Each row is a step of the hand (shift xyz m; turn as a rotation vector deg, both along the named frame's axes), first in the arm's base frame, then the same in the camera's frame.
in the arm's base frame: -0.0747 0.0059 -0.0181 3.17 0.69 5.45
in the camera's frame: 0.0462 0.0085 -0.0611 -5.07 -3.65 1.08
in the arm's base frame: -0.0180 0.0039 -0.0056 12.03 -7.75 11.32
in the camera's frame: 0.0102 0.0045 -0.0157 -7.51 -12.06 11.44
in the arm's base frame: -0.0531 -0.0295 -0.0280 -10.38 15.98 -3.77
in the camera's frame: 0.0628 -0.0006 -0.0229 -2.76 10.75 -15.94
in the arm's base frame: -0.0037 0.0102 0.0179 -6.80 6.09 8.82
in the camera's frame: -0.0142 -0.0093 -0.0122 -4.99 -4.64 -10.71
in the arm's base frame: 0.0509 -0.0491 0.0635 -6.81 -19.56 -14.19
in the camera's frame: -0.0295 -0.0730 0.0533 23.97 -0.31 7.46
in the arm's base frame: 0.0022 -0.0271 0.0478 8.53 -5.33 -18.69
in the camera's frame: -0.0091 -0.0540 0.0051 8.82 13.34 13.95
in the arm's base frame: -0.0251 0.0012 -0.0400 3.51 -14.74 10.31
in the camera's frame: 0.0341 0.0301 -0.0126 2.18 -16.27 8.15
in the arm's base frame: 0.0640 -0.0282 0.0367 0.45 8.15 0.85
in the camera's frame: -0.0359 -0.0376 0.0594 -6.00 3.96 -3.97
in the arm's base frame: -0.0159 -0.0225 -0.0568 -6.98 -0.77 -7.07
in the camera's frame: 0.0535 0.0316 0.0108 8.05 4.44 -3.84
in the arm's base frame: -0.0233 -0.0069 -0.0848 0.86 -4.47 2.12
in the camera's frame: 0.0623 0.0623 0.0029 1.31 -4.14 2.52
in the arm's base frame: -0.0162 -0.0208 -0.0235 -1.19 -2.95 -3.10
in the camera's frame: 0.0348 0.0054 0.0023 4.22 0.72 1.20
